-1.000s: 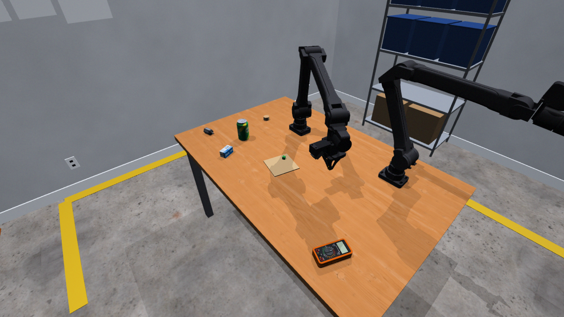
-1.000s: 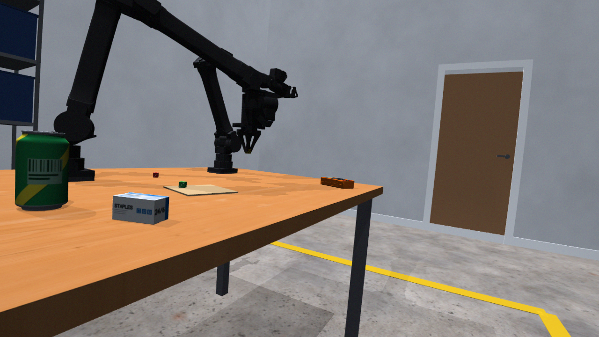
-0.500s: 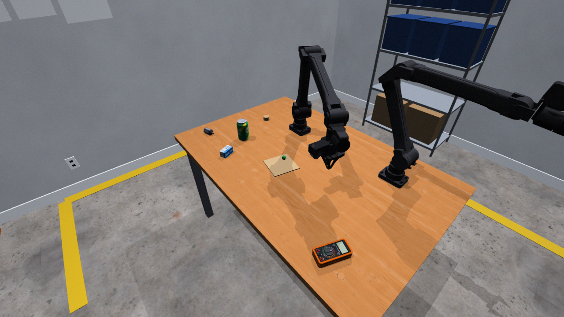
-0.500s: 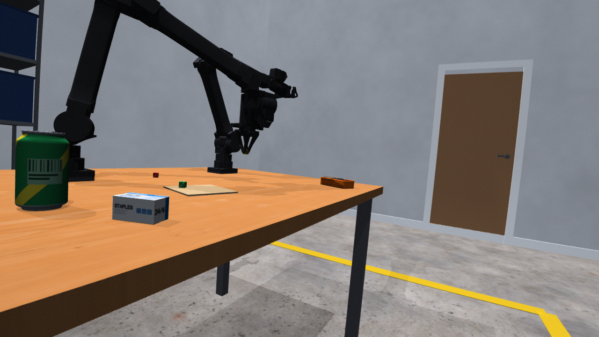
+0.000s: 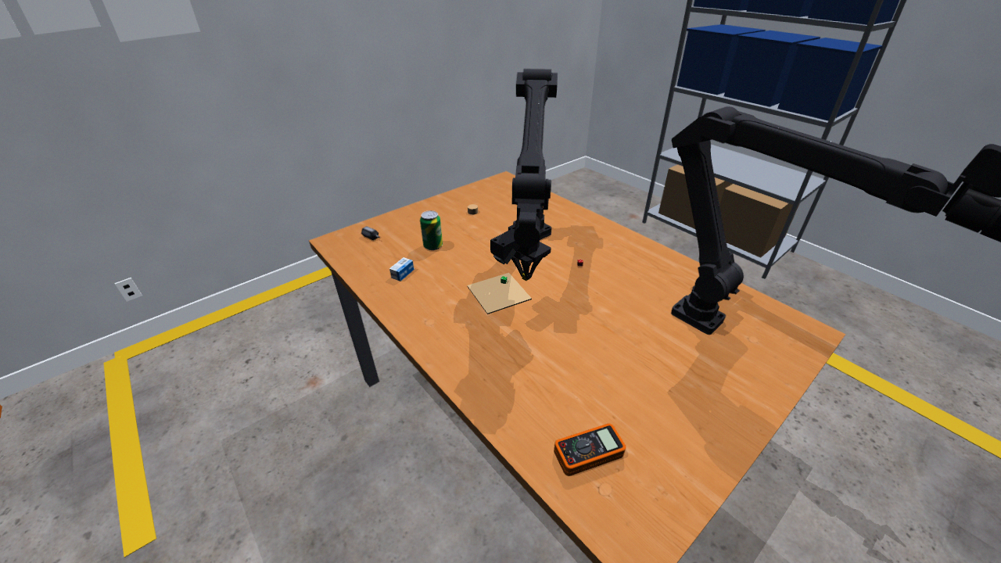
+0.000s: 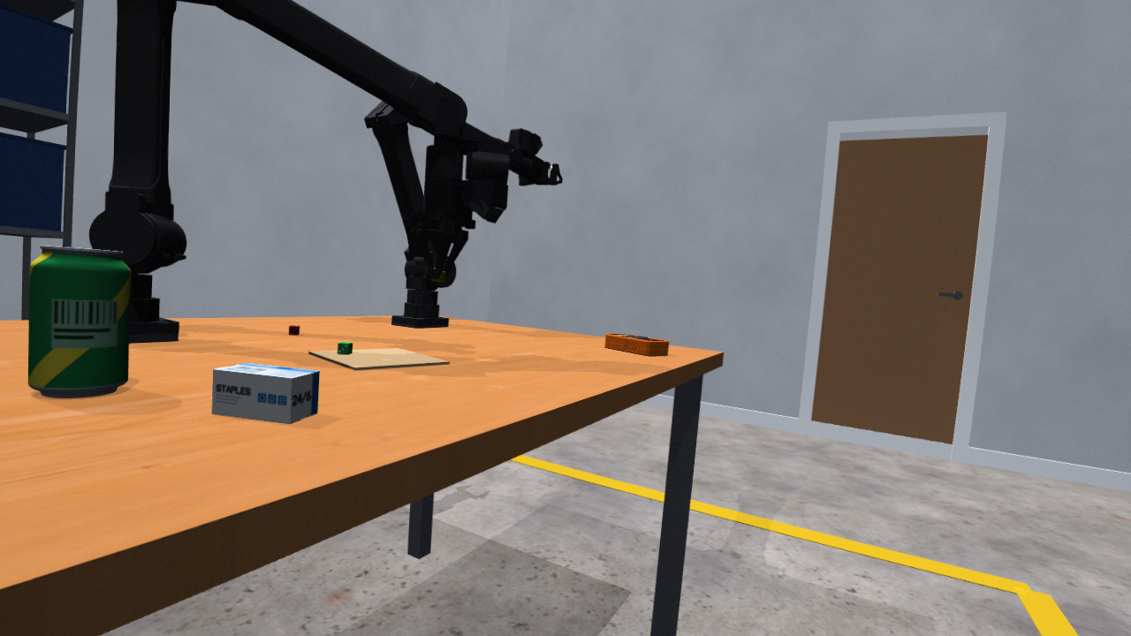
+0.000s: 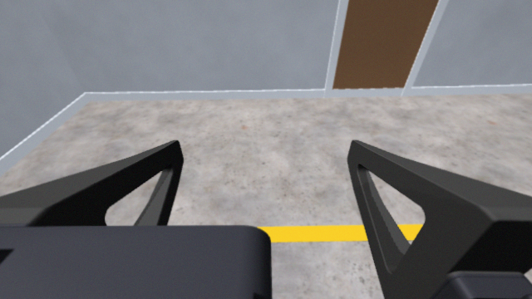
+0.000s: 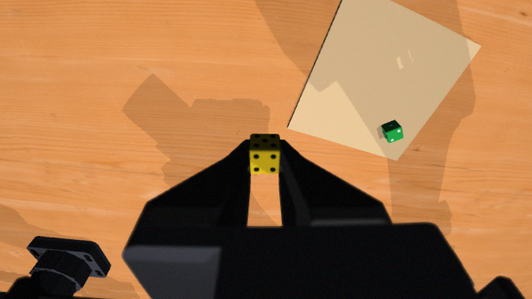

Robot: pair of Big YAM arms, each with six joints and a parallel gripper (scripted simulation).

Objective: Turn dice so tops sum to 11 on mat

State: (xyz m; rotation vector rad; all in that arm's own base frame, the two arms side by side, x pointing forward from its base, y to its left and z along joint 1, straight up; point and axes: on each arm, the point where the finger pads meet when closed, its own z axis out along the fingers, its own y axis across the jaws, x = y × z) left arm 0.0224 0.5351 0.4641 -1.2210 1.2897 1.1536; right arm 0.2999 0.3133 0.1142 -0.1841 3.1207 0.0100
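The tan mat lies 110 mm to the right of my right hand and 120 mm below it. The rest, counted from my right hand: yellow die (right at my right hand); then red die (290 mm behind, 40 mm to the right, 120 mm below); then green die (50 mm behind, 130 mm to the right, 110 mm below).
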